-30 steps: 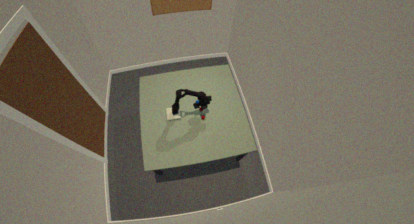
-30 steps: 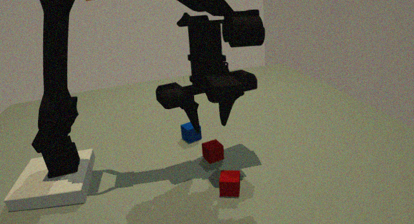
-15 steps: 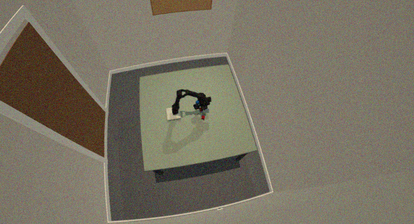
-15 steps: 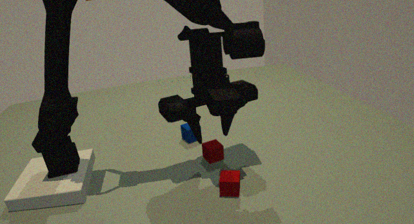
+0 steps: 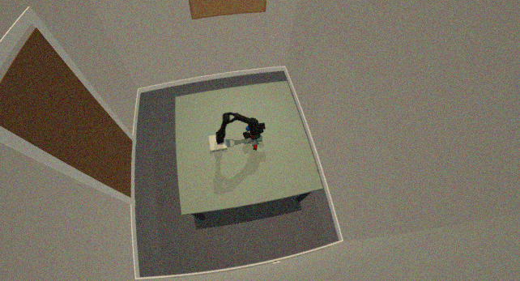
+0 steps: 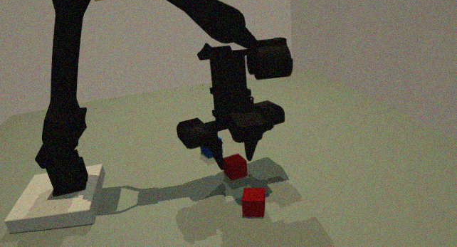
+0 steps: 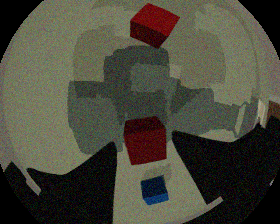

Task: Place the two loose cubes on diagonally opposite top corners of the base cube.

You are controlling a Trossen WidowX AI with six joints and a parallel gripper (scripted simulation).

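Right now the blue base cube is 1 cm behind my gripper tip and 10 cm to the left of it.
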